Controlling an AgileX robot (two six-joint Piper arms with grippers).
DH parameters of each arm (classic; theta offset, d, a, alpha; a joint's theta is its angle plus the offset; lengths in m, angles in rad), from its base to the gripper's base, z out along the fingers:
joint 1: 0 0.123 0 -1.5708
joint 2: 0.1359 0 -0.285 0
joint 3: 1.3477 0 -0.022 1.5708
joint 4: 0 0.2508 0 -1.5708
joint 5: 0 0 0.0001 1.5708
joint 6: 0 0.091 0 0
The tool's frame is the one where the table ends.
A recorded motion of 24 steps. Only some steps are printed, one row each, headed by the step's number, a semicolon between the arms.
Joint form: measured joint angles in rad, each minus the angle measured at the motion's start. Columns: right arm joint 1, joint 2, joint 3, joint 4, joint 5, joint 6; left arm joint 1, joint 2, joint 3, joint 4, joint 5, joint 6.
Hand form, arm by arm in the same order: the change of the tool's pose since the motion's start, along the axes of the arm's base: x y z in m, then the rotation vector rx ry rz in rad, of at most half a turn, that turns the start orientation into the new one. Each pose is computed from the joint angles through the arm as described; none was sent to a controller.
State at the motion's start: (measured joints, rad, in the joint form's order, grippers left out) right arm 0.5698 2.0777 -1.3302 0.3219 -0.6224 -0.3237; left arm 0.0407 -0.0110 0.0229 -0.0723 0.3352 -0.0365
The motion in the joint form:
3: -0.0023 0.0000 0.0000 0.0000 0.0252 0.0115; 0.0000 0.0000 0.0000 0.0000 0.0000 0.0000
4: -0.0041 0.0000 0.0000 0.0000 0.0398 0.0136; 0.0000 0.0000 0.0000 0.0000 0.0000 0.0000
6: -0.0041 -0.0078 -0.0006 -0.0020 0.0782 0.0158; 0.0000 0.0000 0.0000 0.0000 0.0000 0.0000
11: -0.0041 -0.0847 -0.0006 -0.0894 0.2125 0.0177; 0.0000 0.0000 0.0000 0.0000 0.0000 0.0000
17: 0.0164 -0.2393 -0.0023 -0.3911 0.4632 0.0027; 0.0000 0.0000 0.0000 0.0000 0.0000 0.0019
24: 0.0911 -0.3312 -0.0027 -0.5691 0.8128 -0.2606; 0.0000 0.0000 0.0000 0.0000 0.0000 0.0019
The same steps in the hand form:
3: 0.0002 -0.0005 -0.0022 0.0019 0.0271 0.0031; 0.0000 0.0000 0.0000 0.0000 0.0000 0.0000
4: 0.0004 -0.0009 -0.0035 -0.0012 0.0411 0.0047; 0.0000 0.0000 0.0000 0.0000 0.0000 0.0000
6: -0.0008 -0.0005 -0.0030 -0.0095 0.0687 0.0152; 0.0000 0.0000 0.0000 0.0000 0.0000 0.0000
11: -0.0112 0.0006 0.0220 -0.0809 0.0869 0.0927; 0.0000 0.0000 0.0000 0.0000 0.0000 0.0000
17: -0.0420 0.0027 0.0708 -0.3690 0.0264 0.2618; 0.0000 0.0000 0.0000 0.0018 0.0000 -0.0005
24: -0.0790 0.0087 0.0812 -0.8736 0.0144 0.4321; 0.0000 0.0000 0.0000 0.0018 0.0000 -0.0005

